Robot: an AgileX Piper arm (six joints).
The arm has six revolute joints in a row. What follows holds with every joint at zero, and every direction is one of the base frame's. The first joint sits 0.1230 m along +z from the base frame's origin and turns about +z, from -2.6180 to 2.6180 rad. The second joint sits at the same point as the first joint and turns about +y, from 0.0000 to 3.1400 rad. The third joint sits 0.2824 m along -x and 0.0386 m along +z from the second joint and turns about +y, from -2.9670 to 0.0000 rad. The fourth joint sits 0.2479 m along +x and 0.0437 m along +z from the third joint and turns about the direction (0.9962, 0, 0.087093), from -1.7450 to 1.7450 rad. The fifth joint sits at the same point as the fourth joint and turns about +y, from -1.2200 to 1.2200 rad. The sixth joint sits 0.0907 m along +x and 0.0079 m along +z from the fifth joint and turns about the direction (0.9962, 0, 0.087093), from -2.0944 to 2.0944 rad. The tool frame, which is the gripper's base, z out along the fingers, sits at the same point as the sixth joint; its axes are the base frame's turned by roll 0.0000, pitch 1.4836 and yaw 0.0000 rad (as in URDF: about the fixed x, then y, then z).
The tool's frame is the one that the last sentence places.
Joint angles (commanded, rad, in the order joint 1, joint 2, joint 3, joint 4, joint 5, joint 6), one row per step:
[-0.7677, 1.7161, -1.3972, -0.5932, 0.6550, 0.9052]
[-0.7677, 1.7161, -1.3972, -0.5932, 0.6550, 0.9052]
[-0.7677, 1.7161, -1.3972, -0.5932, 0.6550, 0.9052]
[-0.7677, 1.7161, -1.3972, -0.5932, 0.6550, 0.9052]
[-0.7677, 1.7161, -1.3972, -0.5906, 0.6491, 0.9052]
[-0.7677, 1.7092, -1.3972, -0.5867, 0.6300, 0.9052]
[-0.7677, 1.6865, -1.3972, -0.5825, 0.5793, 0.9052]
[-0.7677, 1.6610, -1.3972, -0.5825, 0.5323, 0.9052]
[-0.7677, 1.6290, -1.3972, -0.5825, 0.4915, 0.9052]
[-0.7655, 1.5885, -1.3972, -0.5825, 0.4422, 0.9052]
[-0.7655, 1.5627, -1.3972, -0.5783, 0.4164, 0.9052]
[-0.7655, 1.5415, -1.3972, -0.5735, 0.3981, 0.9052]
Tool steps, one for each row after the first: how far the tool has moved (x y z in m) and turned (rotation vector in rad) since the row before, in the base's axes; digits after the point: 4 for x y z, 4 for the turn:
[0.0000, 0.0000, 0.0000, 0.0000, 0.0000, 0.0000]
[0.0000, 0.0000, 0.0000, 0.0000, 0.0000, 0.0000]
[0.0000, 0.0000, 0.0000, 0.0000, 0.0000, 0.0000]
[0.0005, 0.0000, 0.0002, -0.0010, -0.0058, 0.0026]
[0.0007, 0.0007, 0.0035, -0.0114, -0.0207, 0.0094]
[0.0009, 0.0023, 0.0112, -0.0379, -0.0537, 0.0265]
[-0.0002, 0.0030, 0.0124, -0.0415, -0.0500, 0.0254]
[-0.0020, 0.0044, 0.0146, -0.0433, -0.0500, 0.0222]
[-0.0027, 0.0069, 0.0183, -0.0542, -0.0612, 0.0291]
[-0.0028, 0.0045, 0.0112, -0.0289, -0.0379, 0.0137]
[-0.0026, 0.0039, 0.0089, -0.0214, -0.0301, 0.0096]

